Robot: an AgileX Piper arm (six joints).
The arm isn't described. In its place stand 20 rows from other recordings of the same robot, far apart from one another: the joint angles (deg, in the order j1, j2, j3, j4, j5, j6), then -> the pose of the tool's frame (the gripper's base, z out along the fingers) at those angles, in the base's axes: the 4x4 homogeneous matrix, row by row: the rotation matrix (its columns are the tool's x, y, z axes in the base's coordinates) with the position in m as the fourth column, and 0 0 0 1 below.
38.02 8.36 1.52 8.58 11.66 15.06 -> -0.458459 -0.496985 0.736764 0.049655; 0.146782 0.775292 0.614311 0.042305; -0.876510 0.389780 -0.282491 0.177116; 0 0 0 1
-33.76 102.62 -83.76 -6.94 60.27 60.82 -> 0.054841 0.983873 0.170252 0.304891; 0.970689 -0.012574 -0.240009 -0.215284; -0.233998 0.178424 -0.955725 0.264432; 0 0 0 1
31.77 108.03 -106.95 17.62 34.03 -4.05 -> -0.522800 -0.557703 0.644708 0.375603; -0.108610 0.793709 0.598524 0.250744; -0.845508 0.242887 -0.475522 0.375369; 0 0 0 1
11.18 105.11 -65.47 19.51 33.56 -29.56 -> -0.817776 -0.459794 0.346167 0.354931; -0.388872 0.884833 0.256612 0.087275; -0.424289 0.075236 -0.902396 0.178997; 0 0 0 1
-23.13 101.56 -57.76 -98.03 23.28 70.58 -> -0.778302 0.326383 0.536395 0.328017; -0.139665 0.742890 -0.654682 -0.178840; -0.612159 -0.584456 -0.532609 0.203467; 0 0 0 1
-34.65 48.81 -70.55 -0.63 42.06 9.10 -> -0.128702 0.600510 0.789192 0.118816; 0.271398 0.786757 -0.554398 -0.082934; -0.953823 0.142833 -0.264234 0.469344; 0 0 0 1
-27.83 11.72 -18.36 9.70 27.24 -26.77 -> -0.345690 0.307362 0.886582 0.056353; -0.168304 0.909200 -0.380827 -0.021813; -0.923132 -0.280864 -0.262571 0.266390; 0 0 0 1
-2.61 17.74 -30.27 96.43 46.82 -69.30 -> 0.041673 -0.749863 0.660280 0.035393; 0.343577 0.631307 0.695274 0.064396; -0.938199 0.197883 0.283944 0.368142; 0 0 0 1
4.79 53.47 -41.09 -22.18 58.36 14.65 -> -0.889970 0.102755 0.444292 0.154459; -0.031828 0.957910 -0.285300 -0.016407; -0.454908 -0.268049 -0.849240 0.285206; 0 0 0 1
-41.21 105.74 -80.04 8.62 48.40 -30.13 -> -0.896412 0.278967 0.344417 0.299240; 0.239726 0.958767 -0.152637 -0.248500; -0.372797 -0.054260 -0.926325 0.231957; 0 0 0 1
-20.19 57.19 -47.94 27.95 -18.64 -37.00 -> 0.111680 0.506759 0.854824 0.200857; -0.229583 0.850091 -0.473959 -0.088386; -0.966861 -0.143321 0.211281 0.403827; 0 0 0 1
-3.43 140.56 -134.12 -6.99 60.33 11.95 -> -0.852220 0.237939 0.465946 0.535369; 0.197927 0.971034 -0.133858 -0.041728; -0.484299 -0.021853 -0.874630 0.208647; 0 0 0 1
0.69 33.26 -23.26 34.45 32.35 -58.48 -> -0.347018 -0.490467 0.799388 0.109490; -0.457327 0.832643 0.312343 0.028866; -0.818798 -0.257193 -0.513246 0.263496; 0 0 0 1
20.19 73.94 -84.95 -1.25 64.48 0.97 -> -0.705077 -0.327517 0.628967 0.239270; -0.251257 0.944795 0.210315 0.086078; -0.663127 -0.009745 -0.748444 0.427230; 0 0 0 1
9.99 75.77 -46.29 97.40 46.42 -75.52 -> -0.596465 -0.601600 0.531326 0.250564; 0.195125 0.533430 0.823030 0.110515; -0.778560 0.594584 -0.200785 0.304046; 0 0 0 1
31.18 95.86 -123.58 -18.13 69.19 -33.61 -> -0.189978 -0.544287 0.817105 0.302218; -0.837457 0.524216 0.154479 0.151947; -0.512420 -0.654942 -0.555406 0.503464; 0 0 0 1
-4.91 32.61 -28.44 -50.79 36.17 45.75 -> -0.395778 0.499775 0.770445 0.103322; 0.050413 0.849506 -0.525164 -0.050643; -0.916962 -0.169008 -0.361411 0.300430; 0 0 0 1
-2.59 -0.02 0.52 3.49 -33.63 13.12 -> 0.611937 -0.101209 0.784404 0.037255; 0.248534 0.966146 -0.069231 -0.004756; -0.750842 0.237316 0.616374 0.259182; 0 0 0 1
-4.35 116.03 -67.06 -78.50 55.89 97.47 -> -0.564953 0.793401 0.226590 0.373947; 0.312870 0.460089 -0.830921 -0.102491; -0.763505 -0.398538 -0.508161 0.155286; 0 0 0 1
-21.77 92.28 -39.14 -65.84 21.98 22.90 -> -0.931068 -0.127024 0.342019 0.247981; -0.295930 0.811229 -0.504314 -0.132498; -0.213396 -0.570765 -0.792900 0.159394; 0 0 0 1
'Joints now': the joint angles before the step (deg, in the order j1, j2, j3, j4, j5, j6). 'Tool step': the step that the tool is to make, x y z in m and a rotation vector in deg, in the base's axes. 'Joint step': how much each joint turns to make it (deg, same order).
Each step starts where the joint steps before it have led.
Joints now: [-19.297, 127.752, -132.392, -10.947, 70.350, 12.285]
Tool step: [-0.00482, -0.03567, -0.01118, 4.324, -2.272, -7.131]
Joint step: [-4.573, 2.844, -2.830, 3.152, 0.014, 3.587]
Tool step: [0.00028, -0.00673, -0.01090, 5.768, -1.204, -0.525]
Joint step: [-1.694, 1.146, -0.001, 5.948, 0.153, -0.279]
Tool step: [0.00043, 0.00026, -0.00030, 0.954, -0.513, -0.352]
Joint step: [-0.104, 0.063, -0.050, 0.890, -0.054, 0.431]
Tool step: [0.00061, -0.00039, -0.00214, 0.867, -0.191, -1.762]
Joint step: [0.001, 0.252, -0.015, -0.065, -0.001, 1.984]
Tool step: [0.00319, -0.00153, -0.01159, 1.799, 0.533, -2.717]
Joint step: [0.000, 1.307, 0.005, -0.001, 0.000, 3.053]
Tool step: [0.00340, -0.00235, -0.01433, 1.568, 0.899, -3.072]
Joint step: [0.000, 1.614, -0.002, -0.434, -0.053, 3.360]
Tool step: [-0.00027, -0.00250, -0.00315, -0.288, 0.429, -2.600]
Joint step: [0.000, 0.364, -0.004, -1.584, 0.002, 2.708]
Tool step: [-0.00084, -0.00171, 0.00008, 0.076, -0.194, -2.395]
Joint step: [-0.066, -0.001, 0.002, -0.881, -0.001, 2.482]
